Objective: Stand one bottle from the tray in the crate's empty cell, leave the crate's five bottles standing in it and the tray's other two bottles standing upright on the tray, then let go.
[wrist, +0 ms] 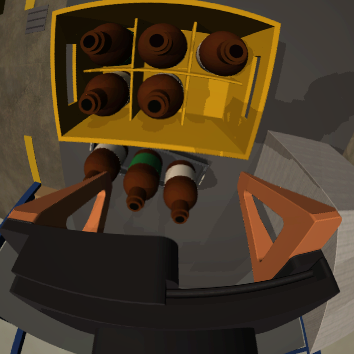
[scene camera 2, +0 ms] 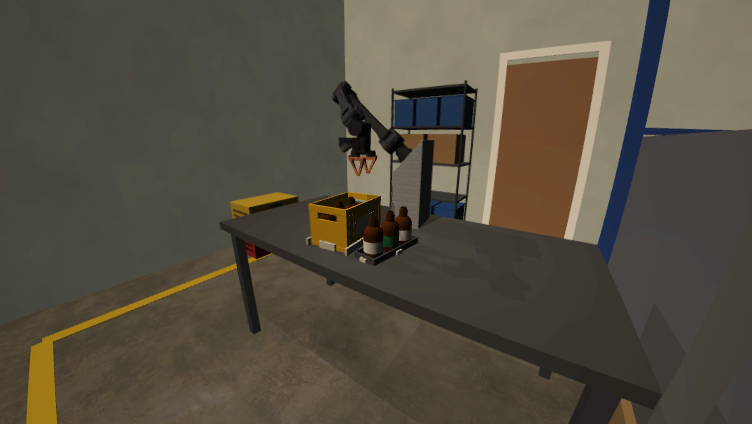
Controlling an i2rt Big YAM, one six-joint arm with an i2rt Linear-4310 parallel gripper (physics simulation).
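Places are measured from the arm's base along level axes (x down, y back, z left), in centimetres.
Pixels of known places: gripper, between the fingertips: [wrist: 174, 178] [scene camera 2: 363, 174]; arm's base, origin of its link: [scene camera 2: 410, 160].
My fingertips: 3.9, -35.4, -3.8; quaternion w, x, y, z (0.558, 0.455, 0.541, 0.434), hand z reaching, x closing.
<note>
Ahead of a thing's pixels: the offset from my fingertips to its top centre, as dx, dy, dz. "*": to the spot under its first point. Level surfaces: height alone.
The yellow crate {+10.7, -4.2, -5.7} [scene camera 2: 328, 234] [wrist: 155, 147] stands on the table with five brown bottles upright in it. Its empty cell {* +27.5, +7.6, -1.5} [wrist: 216, 102] is at the lower right in the wrist view. The black tray {* +27.5, -11.8, +20.1} [scene camera 2: 387, 257] beside the crate holds three upright brown bottles in a row: a white-labelled one {+12.3, -13.0, +14.5} [scene camera 2: 372, 235] [wrist: 101, 166], a green-labelled one {+12.3, -4.3, +16.2} [scene camera 2: 389, 231] [wrist: 141, 184] in the middle, and another white-labelled one {+12.3, +4.3, +17.3} [scene camera 2: 403, 221] [wrist: 180, 189] nearest the pedestal. My gripper [scene camera 2: 363, 173] [wrist: 174, 178] is open and empty, pointing down, well above crate and tray.
A grey pedestal [scene camera 2: 412, 184] [wrist: 305, 175] carries the arm and stands on the table {dx +28.3} [scene camera 2: 473, 305] close to the tray's far end. Pale brackets {* +26.3, -18.9, -3.7} [scene camera 2: 327, 245] sit at the crate's foot. A shelf rack [scene camera 2: 392, 113] stands behind the table.
</note>
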